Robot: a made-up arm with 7 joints.
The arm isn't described. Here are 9 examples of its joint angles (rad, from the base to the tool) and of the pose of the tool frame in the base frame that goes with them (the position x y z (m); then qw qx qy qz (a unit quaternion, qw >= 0)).
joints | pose
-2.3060 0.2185 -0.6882 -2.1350 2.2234 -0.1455 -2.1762 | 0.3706 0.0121 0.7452 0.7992 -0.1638 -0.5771 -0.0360
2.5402 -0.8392 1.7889 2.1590 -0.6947 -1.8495 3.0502 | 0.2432 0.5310 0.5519 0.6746 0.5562 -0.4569 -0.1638
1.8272 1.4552 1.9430 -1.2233 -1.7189 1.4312 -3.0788 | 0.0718 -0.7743 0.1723 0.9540 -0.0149 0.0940 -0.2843
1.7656 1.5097 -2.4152 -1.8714 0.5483 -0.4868 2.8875 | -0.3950 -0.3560 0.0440 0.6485 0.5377 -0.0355 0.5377
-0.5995 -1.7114 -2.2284 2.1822 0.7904 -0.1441 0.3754 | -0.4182 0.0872 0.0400 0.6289 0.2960 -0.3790 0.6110
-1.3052 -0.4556 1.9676 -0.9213 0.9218 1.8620 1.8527 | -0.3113 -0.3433 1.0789 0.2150 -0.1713 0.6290 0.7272
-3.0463 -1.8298 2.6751 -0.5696 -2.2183 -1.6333 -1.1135 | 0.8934 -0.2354 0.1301 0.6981 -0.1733 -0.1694 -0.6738
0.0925 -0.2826 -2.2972 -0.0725 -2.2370 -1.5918 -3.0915 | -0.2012 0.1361 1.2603 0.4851 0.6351 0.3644 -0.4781
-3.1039 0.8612 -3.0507 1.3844 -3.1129 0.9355 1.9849 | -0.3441 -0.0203 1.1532 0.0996 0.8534 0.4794 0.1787
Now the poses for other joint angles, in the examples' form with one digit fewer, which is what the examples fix.
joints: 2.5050 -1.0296 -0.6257 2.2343 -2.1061 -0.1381 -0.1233
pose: 0.173 -0.093 0.763 0.580 -0.766 0.168 -0.222
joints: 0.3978 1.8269 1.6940 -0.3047 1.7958 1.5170 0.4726
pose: 0.916 -0.234 0.230 0.137 -0.254 -0.944 0.160
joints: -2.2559 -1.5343 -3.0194 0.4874 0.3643 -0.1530 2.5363
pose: 0.650 -0.825 0.162 0.708 -0.212 -0.549 -0.390
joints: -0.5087 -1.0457 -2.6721 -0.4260 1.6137 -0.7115 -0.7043
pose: -0.630 -0.544 0.955 0.036 -0.221 -0.781 -0.583
